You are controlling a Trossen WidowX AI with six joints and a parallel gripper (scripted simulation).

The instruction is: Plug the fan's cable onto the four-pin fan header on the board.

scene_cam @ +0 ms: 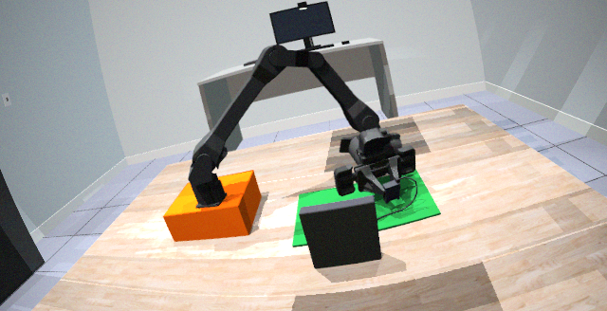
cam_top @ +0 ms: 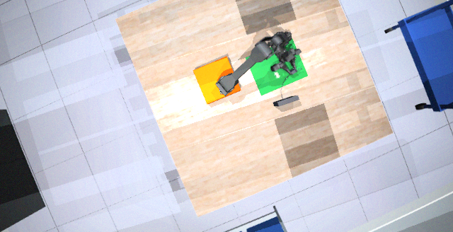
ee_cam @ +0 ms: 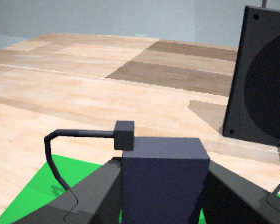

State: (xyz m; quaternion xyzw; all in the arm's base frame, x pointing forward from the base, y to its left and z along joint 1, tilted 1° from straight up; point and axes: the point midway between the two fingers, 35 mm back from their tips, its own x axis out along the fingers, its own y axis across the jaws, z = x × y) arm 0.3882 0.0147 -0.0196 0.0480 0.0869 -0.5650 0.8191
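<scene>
The green board is 7 cm behind my gripper tip, 6 cm to the left of it and 7 cm below it. From my gripper tip the other things lie so: black plug 1 cm to the left, 1 cm below; dark square fan 9 cm behind, 14 cm to the right.
</scene>
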